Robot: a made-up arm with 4 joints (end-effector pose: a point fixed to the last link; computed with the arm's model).
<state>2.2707 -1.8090 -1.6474 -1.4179</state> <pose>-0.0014 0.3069 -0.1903 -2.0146 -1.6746 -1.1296</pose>
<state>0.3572 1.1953 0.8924 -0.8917</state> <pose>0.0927 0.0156 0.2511 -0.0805 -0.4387 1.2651</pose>
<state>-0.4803 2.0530 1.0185 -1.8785</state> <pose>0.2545 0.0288 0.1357 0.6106 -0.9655 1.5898</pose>
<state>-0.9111 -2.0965 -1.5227 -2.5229</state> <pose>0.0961 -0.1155 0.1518 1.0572 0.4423 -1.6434</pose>
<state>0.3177 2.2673 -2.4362 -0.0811</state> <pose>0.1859 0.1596 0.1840 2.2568 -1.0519 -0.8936</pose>
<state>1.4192 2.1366 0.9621 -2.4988</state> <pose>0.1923 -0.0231 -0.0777 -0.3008 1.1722 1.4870</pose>
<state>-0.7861 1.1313 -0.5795 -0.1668</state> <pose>-0.0481 -0.2143 0.0587 1.1527 -0.9449 -0.8779</pose>
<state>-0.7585 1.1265 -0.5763 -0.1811</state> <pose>-0.0458 -0.2133 0.0661 1.1392 -0.9579 -0.8530</pose>
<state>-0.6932 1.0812 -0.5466 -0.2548</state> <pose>-0.0376 -0.2108 0.0898 1.1274 -0.9763 -0.7516</pose>
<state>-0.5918 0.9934 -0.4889 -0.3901</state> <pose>-0.0247 -0.1985 0.1297 1.1233 -0.9778 -0.5757</pose>
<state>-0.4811 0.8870 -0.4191 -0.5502</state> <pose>-0.0129 -0.1712 0.1724 1.1326 -0.9399 -0.3824</pose>
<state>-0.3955 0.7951 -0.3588 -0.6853</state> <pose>-0.0072 -0.1395 0.2032 1.1528 -0.8782 -0.2362</pose>
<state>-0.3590 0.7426 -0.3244 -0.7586</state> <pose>-0.0064 -0.1209 0.2170 1.1746 -0.8326 -0.1671</pose>
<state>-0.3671 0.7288 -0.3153 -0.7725</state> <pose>-0.0070 -0.1199 0.2180 1.1922 -0.8190 -0.1594</pose>
